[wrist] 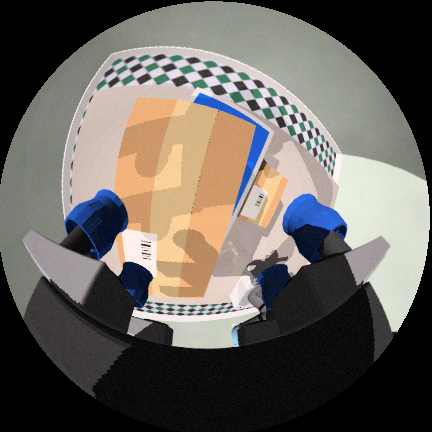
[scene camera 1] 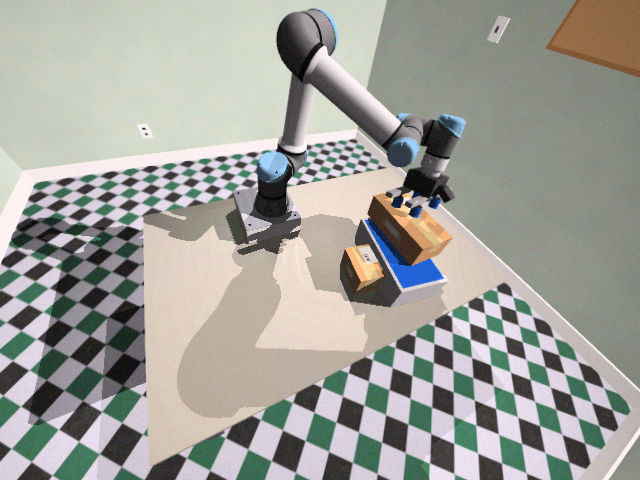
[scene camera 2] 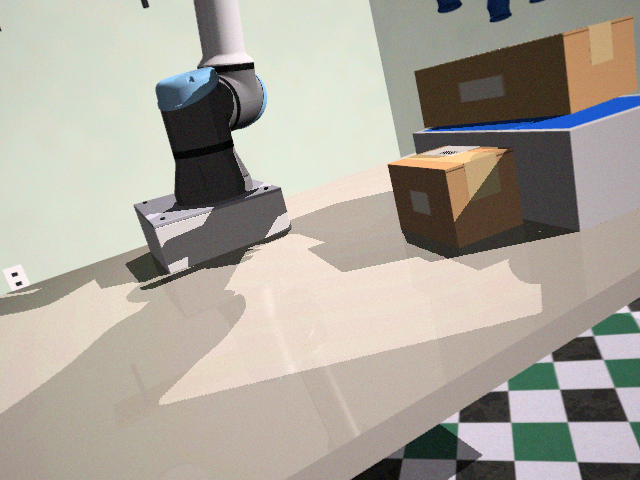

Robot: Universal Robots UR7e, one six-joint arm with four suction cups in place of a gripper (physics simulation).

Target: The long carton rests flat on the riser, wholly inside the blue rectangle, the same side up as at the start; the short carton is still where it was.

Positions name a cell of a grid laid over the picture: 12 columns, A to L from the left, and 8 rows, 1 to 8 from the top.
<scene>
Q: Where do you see a riser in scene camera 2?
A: K3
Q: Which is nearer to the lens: the long carton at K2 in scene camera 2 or the short carton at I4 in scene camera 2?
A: The short carton.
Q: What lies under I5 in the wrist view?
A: My suction head.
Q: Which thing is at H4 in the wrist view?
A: A short carton.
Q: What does the long carton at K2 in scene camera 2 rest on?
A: A riser.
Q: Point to a long carton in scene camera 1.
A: At H4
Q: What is my suction head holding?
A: Nothing.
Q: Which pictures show the long carton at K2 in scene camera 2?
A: The wrist view, scene camera 1 and scene camera 2: all of them.
</scene>
